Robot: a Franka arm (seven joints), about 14 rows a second.
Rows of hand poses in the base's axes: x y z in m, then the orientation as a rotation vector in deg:
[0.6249 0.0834 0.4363 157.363 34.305 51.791]
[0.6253 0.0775 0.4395 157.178 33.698 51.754]
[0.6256 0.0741 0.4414 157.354 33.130 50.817]
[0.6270 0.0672 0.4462 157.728 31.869 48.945]
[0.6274 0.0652 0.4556 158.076 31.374 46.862]
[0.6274 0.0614 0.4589 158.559 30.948 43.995]
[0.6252 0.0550 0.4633 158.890 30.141 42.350]
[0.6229 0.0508 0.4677 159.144 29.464 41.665]
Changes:
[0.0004 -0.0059 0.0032 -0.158 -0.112 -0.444]
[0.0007 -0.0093 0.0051 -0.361 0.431 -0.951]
[0.0021 -0.0162 0.0099 -0.722 1.519 -2.043]
[0.0025 -0.0182 0.0193 -1.196 2.804 -2.642]
[0.0025 -0.0220 0.0226 -1.819 4.614 -3.281]
[0.0003 -0.0284 0.0270 -2.082 5.628 -4.020]
[-0.0020 -0.0326 0.0314 -2.064 6.062 -4.542]

